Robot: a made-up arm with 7 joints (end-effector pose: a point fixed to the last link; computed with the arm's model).
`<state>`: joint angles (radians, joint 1 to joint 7).
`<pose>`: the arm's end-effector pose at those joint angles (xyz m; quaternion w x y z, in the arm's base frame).
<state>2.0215 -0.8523 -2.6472 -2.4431 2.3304 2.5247 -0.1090</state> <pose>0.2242 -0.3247 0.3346 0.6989 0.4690 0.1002 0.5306</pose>
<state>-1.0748 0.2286 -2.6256 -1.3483 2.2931 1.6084 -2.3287</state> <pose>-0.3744 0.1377 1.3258 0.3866 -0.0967 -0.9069 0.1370</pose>
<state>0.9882 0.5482 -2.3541 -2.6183 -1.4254 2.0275 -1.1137</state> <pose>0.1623 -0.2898 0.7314 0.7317 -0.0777 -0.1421 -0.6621</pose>
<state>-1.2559 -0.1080 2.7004 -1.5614 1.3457 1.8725 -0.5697</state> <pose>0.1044 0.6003 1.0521 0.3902 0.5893 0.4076 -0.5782</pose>
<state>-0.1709 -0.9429 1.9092 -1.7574 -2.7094 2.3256 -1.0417</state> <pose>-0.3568 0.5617 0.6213 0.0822 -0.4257 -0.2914 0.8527</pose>
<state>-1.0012 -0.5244 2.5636 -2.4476 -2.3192 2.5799 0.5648</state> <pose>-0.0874 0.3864 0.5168 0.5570 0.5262 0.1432 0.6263</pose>
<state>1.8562 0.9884 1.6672 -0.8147 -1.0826 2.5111 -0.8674</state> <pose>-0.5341 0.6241 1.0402 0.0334 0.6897 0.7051 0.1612</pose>
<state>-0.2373 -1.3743 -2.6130 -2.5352 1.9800 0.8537 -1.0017</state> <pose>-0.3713 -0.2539 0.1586 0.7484 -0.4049 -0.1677 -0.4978</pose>
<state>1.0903 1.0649 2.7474 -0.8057 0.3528 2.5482 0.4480</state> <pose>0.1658 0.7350 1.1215 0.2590 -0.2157 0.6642 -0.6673</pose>
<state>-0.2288 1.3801 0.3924 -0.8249 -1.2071 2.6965 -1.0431</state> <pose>0.9481 -0.0588 0.3498 0.7155 0.6437 -0.2708 0.0172</pose>
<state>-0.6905 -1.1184 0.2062 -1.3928 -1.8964 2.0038 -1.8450</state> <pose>-0.2218 0.2611 1.2893 0.6839 -0.4119 -0.5809 -0.1585</pose>
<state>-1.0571 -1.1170 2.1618 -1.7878 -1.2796 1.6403 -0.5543</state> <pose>0.1570 0.7315 0.4449 0.7556 -0.0018 -0.4367 0.4882</pose>
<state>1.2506 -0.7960 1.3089 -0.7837 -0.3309 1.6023 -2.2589</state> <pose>-0.5518 -0.4204 1.2349 0.0128 0.2372 0.1062 0.9656</pose>
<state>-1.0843 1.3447 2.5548 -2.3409 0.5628 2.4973 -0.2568</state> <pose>0.4284 -0.0880 0.8989 0.0568 0.6883 0.4068 -0.5979</pose>
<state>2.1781 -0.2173 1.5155 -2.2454 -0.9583 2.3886 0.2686</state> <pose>-0.4192 -0.3341 0.8392 0.1183 0.5544 0.6122 0.5512</pose>
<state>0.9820 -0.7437 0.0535 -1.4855 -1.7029 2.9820 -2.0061</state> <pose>-0.1096 -0.0089 1.2387 0.4372 -0.0582 -0.4227 0.7917</pose>
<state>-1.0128 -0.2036 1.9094 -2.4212 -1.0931 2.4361 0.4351</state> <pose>0.2277 0.3894 0.7295 0.6162 0.6619 -0.4252 -0.0371</pose>
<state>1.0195 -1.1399 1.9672 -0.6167 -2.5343 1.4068 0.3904</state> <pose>-0.7456 -0.6597 0.8716 0.7424 -0.6565 0.1329 -0.0110</pose>
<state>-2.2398 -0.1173 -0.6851 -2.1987 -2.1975 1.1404 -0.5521</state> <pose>-0.6190 0.0041 0.8615 0.0985 -0.5772 0.1703 -0.7926</pose>
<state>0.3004 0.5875 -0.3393 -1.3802 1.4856 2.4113 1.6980</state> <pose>0.8116 -0.0685 0.8084 0.5629 0.3727 0.1003 0.7309</pose>
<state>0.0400 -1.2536 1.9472 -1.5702 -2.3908 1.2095 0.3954</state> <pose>-0.7119 0.5251 0.5790 0.4516 -0.3410 0.4664 -0.6799</pose>
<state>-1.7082 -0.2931 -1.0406 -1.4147 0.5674 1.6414 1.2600</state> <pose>-0.5556 -0.0032 1.2026 0.9385 0.2919 0.1511 -0.1060</pose>
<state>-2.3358 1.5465 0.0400 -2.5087 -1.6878 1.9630 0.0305</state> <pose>-0.1761 -0.1600 0.0080 0.1638 0.2571 -0.0586 -0.9506</pose>
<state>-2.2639 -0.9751 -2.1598 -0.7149 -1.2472 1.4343 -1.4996</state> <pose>0.3358 0.9061 0.7882 0.7856 0.5063 0.1964 0.2965</pose>
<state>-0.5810 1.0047 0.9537 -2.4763 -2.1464 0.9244 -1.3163</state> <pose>0.5068 -0.0140 0.2286 0.9645 -0.0882 0.2065 0.1391</pose>
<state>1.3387 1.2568 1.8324 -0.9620 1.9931 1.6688 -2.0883</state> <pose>-0.2390 0.9376 0.7891 0.4650 -0.0177 -0.6169 0.6347</pose>
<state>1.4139 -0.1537 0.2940 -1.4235 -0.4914 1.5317 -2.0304</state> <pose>-0.0635 0.4998 1.2136 0.6325 0.3791 0.3249 0.5921</pose>
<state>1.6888 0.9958 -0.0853 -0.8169 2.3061 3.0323 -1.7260</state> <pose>0.0891 0.8830 0.6040 0.0502 0.8473 0.1542 -0.5058</pose>
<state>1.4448 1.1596 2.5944 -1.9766 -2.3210 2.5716 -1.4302</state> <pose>-0.2155 0.1890 0.9810 0.6454 -0.4516 -0.2194 -0.5756</pose>
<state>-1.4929 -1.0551 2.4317 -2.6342 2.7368 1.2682 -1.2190</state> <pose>0.2732 0.2970 0.2883 0.0611 -0.5293 0.0418 0.8452</pose>
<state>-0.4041 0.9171 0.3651 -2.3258 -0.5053 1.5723 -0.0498</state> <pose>0.4946 -0.1199 0.2057 0.7102 -0.0233 -0.0957 -0.6971</pose>
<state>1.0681 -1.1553 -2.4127 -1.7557 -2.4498 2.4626 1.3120</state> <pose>0.0222 -0.6955 0.3375 0.0131 0.1179 -0.9092 -0.3991</pose>
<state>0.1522 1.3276 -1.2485 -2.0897 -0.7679 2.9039 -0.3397</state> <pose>0.5984 -0.4128 0.3765 0.7811 0.0401 -0.4784 -0.3993</pose>
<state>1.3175 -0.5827 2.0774 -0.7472 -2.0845 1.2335 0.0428</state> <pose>-0.5009 -0.4907 1.2705 0.2864 -0.9522 0.0361 -0.0999</pose>
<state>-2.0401 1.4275 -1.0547 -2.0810 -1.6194 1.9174 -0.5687</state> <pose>-0.6684 -0.1398 0.2349 0.1992 -0.0870 0.3596 -0.9075</pose>
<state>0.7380 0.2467 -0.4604 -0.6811 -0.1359 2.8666 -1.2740</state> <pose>0.3664 0.1905 1.3743 0.2138 0.7186 -0.4968 0.4371</pose>
